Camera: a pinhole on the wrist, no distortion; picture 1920 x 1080 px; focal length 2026.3 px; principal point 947.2 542.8 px. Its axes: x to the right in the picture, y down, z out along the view. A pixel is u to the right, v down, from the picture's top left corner.
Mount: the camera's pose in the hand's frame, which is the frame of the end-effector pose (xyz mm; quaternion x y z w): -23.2 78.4 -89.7 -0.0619 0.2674 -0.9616 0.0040
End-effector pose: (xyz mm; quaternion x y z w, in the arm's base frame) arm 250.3 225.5 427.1 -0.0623 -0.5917 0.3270 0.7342
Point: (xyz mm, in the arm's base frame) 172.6 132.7 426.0
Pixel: 1531.9 598.9
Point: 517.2 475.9 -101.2
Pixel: behind the camera
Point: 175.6 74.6 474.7
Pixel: 1387.0 914.3
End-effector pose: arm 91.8 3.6 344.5 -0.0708 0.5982 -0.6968 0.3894
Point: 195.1 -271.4 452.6
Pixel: 783.3 97.3
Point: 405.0 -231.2 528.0
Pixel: outside the picture
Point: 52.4 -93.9 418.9
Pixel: 447.9 1014.9
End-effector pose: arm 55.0 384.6 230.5 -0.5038 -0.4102 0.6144 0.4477
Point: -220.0 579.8 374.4
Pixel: 304.0 540.8
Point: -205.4 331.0 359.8
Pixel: 1398.4 235.1
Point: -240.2 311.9 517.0
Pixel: 1564.1 671.7
